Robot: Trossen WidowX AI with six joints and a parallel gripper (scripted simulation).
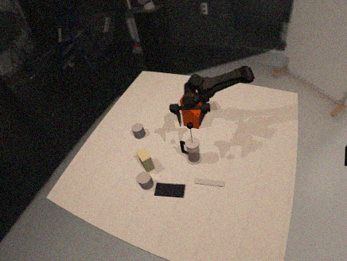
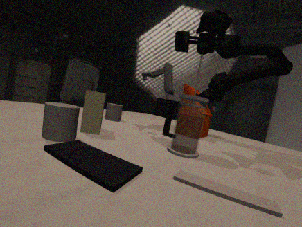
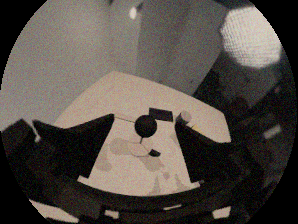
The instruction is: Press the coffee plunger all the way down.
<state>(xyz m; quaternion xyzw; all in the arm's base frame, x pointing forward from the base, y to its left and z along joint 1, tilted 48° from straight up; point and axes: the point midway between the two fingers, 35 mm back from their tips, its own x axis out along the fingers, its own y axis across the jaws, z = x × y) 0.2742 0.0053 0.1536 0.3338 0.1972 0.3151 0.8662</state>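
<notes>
Now: gripper tip 14 cm above the coffee press and 2 cm to the left of it. From my gripper tip the other things lie so: yellow block (21 cm to the right, 21 cm below, 15 cm ahead); flat black slab (27 cm below, 22 cm ahead, 2 cm to the right).
</notes>
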